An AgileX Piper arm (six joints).
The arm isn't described. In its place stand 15 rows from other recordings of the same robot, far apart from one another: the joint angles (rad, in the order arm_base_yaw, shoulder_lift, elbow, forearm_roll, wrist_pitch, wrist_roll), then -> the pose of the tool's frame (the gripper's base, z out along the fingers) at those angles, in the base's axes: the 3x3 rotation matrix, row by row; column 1 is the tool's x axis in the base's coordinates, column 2 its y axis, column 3 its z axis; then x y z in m.
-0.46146, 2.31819, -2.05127, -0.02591, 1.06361, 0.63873 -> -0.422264 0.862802 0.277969; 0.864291 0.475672 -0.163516; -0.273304 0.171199 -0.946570; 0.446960 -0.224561 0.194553
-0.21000, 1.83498, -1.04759, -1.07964, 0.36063, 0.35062 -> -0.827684 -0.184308 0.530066; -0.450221 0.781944 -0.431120; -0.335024 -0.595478 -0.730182; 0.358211 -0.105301 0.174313
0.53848, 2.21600, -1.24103, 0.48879, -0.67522, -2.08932 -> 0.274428 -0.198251 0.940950; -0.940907 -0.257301 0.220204; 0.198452 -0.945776 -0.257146; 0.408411 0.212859 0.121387
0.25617, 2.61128, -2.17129, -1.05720, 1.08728, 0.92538 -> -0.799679 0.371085 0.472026; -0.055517 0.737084 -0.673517; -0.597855 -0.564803 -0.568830; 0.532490 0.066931 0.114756
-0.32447, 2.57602, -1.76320, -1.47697, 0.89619, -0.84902 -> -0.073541 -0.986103 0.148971; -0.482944 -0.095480 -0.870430; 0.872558 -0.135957 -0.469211; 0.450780 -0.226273 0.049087
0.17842, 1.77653, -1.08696, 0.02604, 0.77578, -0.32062 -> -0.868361 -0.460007 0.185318; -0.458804 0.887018 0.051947; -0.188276 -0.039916 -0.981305; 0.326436 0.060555 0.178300
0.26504, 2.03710, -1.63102, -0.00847, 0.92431, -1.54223 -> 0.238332 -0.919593 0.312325; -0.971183 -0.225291 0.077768; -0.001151 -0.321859 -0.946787; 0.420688 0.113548 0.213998
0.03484, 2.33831, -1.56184, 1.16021, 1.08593, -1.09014 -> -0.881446 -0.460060 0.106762; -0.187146 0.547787 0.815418; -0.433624 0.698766 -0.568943; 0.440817 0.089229 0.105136
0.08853, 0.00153, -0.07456, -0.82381, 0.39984, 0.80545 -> -0.114109 0.200389 0.973049; 0.011693 0.979649 -0.200377; -0.993399 -0.011487 -0.114130; 0.050385 -0.021622 0.213372
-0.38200, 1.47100, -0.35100, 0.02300, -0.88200, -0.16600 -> -0.196584 0.363518 0.910609; -0.083516 0.919148 -0.384956; -0.976924 -0.151727 -0.150330; 0.229158 -0.093802 0.190101
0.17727, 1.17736, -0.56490, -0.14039, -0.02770, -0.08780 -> -0.417217 -0.281342 0.864162; -0.304507 0.939188 0.158752; -0.856274 -0.196909 -0.477515; 0.231578 0.041846 0.248462
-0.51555, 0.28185, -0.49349, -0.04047, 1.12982, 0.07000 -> -0.614418 0.547288 0.568301; 0.408697 0.836901 -0.364093; -0.674875 0.008558 -0.737882; 0.027916 -0.019646 0.266325
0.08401, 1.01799, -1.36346, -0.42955, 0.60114, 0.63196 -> -0.079091 0.179012 0.980663; 0.254200 0.954845 -0.153797; -0.963912 0.237120 -0.121024; 0.191884 -0.005352 0.497700
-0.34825, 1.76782, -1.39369, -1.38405, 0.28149, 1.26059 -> -0.377842 0.529963 0.759194; 0.018722 0.824184 -0.566012; -0.925681 -0.199649 -0.321333; 0.388555 -0.167489 0.313260
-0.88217, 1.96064, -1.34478, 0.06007, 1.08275, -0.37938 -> -0.861924 0.506796 0.015653; 0.506674 0.859727 0.064423; 0.019192 0.063458 -0.997800; 0.236965 -0.280325 0.171248
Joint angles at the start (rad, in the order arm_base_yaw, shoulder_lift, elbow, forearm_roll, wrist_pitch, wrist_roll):
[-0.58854 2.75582 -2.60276 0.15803 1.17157 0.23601]
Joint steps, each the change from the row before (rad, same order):
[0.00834 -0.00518 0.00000 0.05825 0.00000 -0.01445]
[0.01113 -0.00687 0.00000 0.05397 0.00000 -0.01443]
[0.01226 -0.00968 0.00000 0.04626 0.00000 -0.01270]
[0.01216 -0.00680 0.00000 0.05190 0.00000 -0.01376]
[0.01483 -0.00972 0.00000 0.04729 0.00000 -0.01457]
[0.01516 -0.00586 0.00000 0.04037 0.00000 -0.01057]
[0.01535 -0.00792 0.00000 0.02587 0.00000 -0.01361]
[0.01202 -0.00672 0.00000 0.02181 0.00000 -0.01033]
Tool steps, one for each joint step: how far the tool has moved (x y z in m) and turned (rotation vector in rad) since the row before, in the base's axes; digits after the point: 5 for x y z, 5 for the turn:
[0.00518 0.00790 0.00380 0.04028 -0.03582 0.01807]
[0.00564 0.00898 0.00492 0.03567 -0.03510 0.02124]
[0.00540 0.00907 0.00652 0.02840 -0.03337 0.02142]
[0.00540 0.00945 0.00525 0.03426 -0.03402 0.02220]
[0.00562 0.01055 0.00694 0.02849 -0.03425 0.02588]
[0.00521 0.01030 0.00470 0.02663 -0.02683 0.02309]
[0.00442 0.00955 0.00540 0.01156 -0.02197 0.02617]
[0.00334 0.00764 0.00461 0.01044 -0.01835 0.02022]

